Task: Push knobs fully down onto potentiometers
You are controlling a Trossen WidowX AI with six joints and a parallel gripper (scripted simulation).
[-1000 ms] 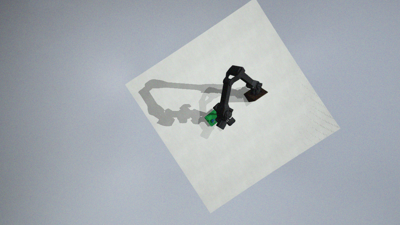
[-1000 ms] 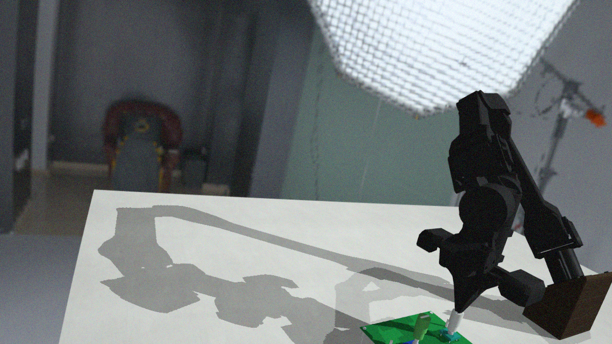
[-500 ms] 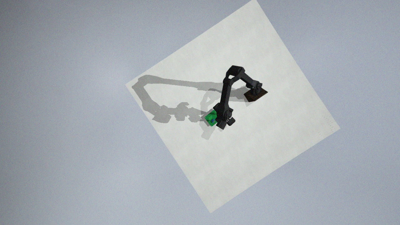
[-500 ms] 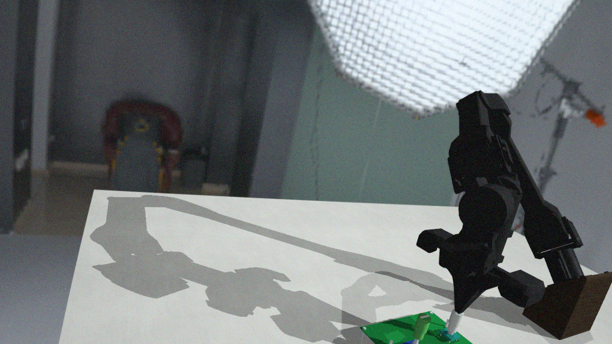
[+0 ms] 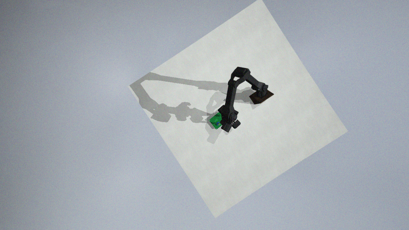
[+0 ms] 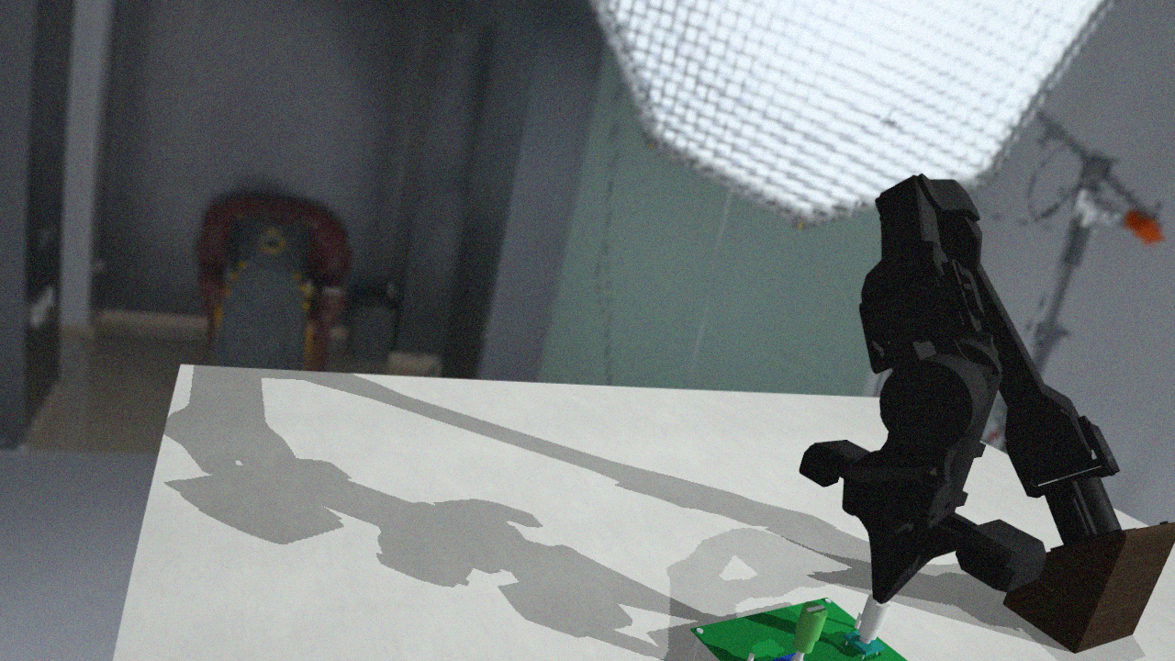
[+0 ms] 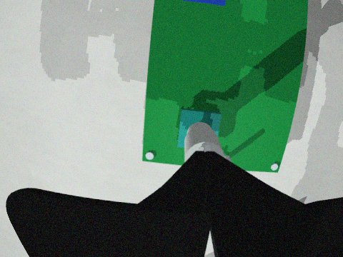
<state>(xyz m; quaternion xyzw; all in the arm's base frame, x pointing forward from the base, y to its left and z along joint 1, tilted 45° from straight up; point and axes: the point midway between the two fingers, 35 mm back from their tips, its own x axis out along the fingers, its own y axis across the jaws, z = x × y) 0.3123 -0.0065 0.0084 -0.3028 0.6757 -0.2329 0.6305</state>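
Now: the white knob 1 cm below my gripper tip. From my gripper tip the other things lie so: green knob 9 cm ahead, 1 cm to the left.
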